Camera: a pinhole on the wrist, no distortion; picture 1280 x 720 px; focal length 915.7 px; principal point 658.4 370.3 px. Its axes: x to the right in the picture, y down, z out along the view. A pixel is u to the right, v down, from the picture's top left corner.
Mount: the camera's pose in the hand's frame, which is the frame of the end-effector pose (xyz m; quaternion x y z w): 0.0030 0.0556 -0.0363 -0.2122 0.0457 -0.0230 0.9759
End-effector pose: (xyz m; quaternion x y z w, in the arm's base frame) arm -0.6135 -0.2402 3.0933 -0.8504 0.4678 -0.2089 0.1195
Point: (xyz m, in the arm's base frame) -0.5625 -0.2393 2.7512
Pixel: 405 63
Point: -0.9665 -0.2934 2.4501
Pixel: outside the picture
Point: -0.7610 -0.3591 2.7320
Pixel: 405 668
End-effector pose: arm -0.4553 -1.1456 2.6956 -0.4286 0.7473 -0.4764 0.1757
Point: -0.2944 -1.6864 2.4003
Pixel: 1054 29
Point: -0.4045 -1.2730 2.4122
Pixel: 653 410
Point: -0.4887 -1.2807 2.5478
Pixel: 1091 337
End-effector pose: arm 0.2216 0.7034 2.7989 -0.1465 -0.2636 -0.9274 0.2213
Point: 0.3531 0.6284 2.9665
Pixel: 436 658
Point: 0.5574 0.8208 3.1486
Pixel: 169 296
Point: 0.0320 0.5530 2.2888
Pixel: behind the camera
